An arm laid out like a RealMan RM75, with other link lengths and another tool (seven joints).
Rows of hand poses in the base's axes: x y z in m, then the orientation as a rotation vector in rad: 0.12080, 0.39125, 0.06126, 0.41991, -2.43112, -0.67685; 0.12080, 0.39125, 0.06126, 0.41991, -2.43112, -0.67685; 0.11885, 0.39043, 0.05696, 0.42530, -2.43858, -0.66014; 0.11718, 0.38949, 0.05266, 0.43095, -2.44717, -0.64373; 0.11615, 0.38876, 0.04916, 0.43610, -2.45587, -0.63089; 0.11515, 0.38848, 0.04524, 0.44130, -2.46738, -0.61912; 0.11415, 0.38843, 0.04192, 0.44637, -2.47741, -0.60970; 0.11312, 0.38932, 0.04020, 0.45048, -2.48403, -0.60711; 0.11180, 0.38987, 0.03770, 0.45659, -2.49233, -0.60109; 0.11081, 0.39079, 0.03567, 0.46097, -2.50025, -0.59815; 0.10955, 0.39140, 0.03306, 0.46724, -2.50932, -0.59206; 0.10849, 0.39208, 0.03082, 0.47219, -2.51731, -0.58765; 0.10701, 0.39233, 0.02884, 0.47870, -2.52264, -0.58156; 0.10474, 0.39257, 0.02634, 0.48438, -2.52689, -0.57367; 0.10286, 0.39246, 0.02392, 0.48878, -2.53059, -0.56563; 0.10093, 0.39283, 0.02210, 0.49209, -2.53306, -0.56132
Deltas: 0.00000, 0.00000, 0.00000, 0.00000, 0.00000, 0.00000; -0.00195, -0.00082, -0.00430, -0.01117, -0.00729, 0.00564; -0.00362, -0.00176, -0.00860, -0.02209, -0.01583, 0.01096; -0.00465, -0.00249, -0.01210, -0.03054, -0.02463, 0.01493; -0.00565, -0.00277, -0.01602, -0.03834, -0.03617, 0.01771; -0.00665, -0.00282, -0.01934, -0.04438, -0.04649, 0.02022; -0.00768, -0.00193, -0.02106, -0.04559, -0.05376, 0.02139; -0.00900, -0.00138, -0.02356, -0.04882, -0.06304, 0.02418; -0.00999, -0.00046, -0.02559, -0.05026, -0.07160, 0.02517; -0.01125, 0.00015, -0.02820, -0.05351, -0.08166, 0.02779; -0.01231, 0.00083, -0.03044, -0.05581, -0.09040, 0.02946; -0.01379, 0.00108, -0.03242, -0.05879, -0.09712, 0.03341; -0.01606, 0.00132, -0.03492, -0.06317, -0.10251, 0.03763; -0.01794, 0.00121, -0.03734, -0.06792, -0.10699, 0.04126; -0.01987, 0.00158, -0.03916, -0.07026, -0.11016, 0.04364
